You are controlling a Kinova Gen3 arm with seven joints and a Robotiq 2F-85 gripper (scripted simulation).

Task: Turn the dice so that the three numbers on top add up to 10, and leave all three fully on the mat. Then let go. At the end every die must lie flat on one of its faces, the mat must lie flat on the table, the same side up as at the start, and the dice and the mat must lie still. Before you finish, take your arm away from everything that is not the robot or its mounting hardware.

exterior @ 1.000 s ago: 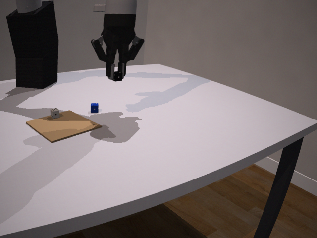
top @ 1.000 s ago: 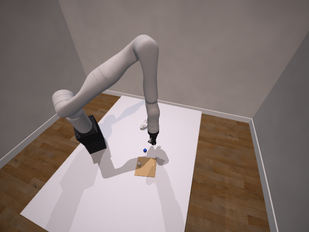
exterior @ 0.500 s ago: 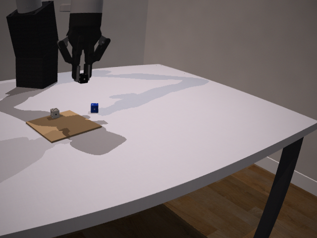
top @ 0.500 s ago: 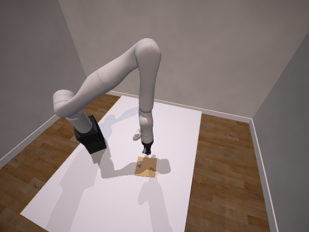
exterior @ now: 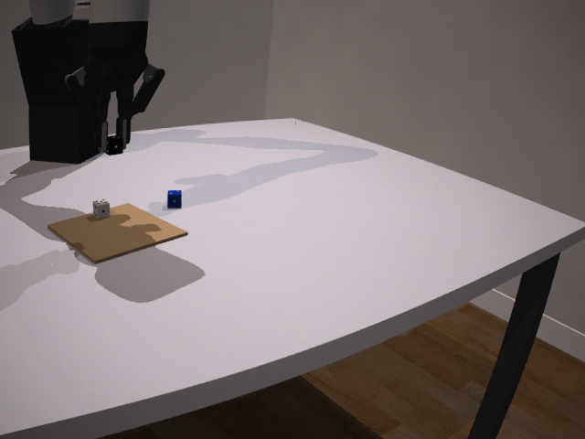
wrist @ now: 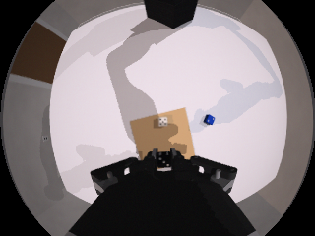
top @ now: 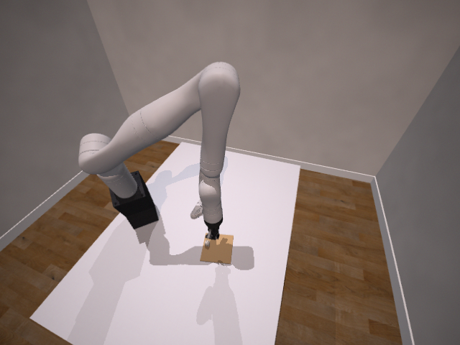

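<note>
My gripper is now 120 mm above the tan mat. From my hand the other things lie so: blue die 110 mm to the left, 110 mm below, 50 mm behind; then white die 110 mm below, 50 mm behind; then black die 10 mm below, 10 mm ahead.
</note>
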